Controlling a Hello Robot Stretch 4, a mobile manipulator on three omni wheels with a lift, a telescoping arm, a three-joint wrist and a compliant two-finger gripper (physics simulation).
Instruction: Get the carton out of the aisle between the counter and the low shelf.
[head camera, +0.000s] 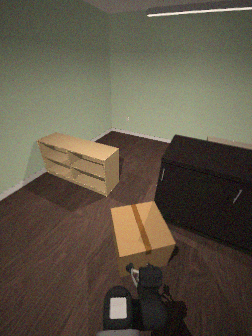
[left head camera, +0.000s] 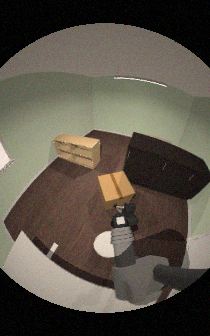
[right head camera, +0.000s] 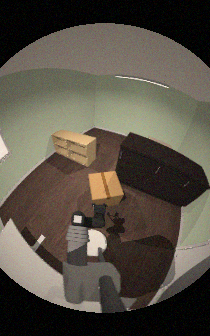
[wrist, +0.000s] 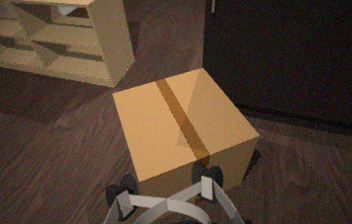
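Pixels of known places: gripper, fingertip midpoint: (head camera: 139, 265) (left head camera: 119, 204) (right head camera: 98, 203) (wrist: 165, 181); robot's base, origin of the base link: (left head camera: 107, 243) (right head camera: 92, 241).
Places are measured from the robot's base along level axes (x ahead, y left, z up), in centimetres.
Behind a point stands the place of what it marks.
A tan carton (head camera: 126, 230) @(x 80.3, y -6.3, z 37.8 cm) (left head camera: 107, 187) @(x 80.6, y -5.9, z 37.8 cm) (right head camera: 98, 187) @(x 78.4, y -9.2, z 37.8 cm) (wrist: 145, 130) @(x 79.5, y -4.5, z 37.8 cm) with a brown tape strip sits upright on the floor. It is beside the near left corner of the black counter (head camera: 210, 192) @(x 96.6, y -78.5, z 65.5 cm) (left head camera: 162, 172) @(x 85.7, y -98.6, z 56.5 cm) (right head camera: 157, 170) @(x 87.1, y -96.1, z 68.5 cm) (wrist: 280, 60) @(x 101.3, y -70.0, z 44.1 cm), at the near end of the aisle. The light wooden low shelf (head camera: 82, 145) @(x 199.3, y 51.8, z 58.2 cm) (left head camera: 80, 141) @(x 185.6, y 42.1, z 58.2 cm) (right head camera: 75, 138) @(x 185.3, y 44.7, z 58.2 cm) (wrist: 112, 40) @(x 170.8, y 11.2, z 29.0 cm) stands to the left and farther back. My gripper (head camera: 139, 270) @(x 36.6, y -9.0, z 80.7 cm) (left head camera: 123, 207) (right head camera: 99, 206) @(x 36.6, y -9.0, z 80.7 cm) (wrist: 165, 181) @(x 36.6, y -9.0, z 80.7 cm) is open, its fingers apart at the carton's near side. Whether they touch it is unclear.
The counter's handled front runs to the right of the carton. Green walls (head camera: 50, 75) @(x 268.5, y 102.5, z 139.5 cm) close off the left and the back. My round white base (left head camera: 103, 244) @(x 0.3, y 6.7, z 18.7 cm) (right head camera: 96, 243) @(x -0.9, y -6.8, z 18.7 cm) is on the floor nearer me than the carton.
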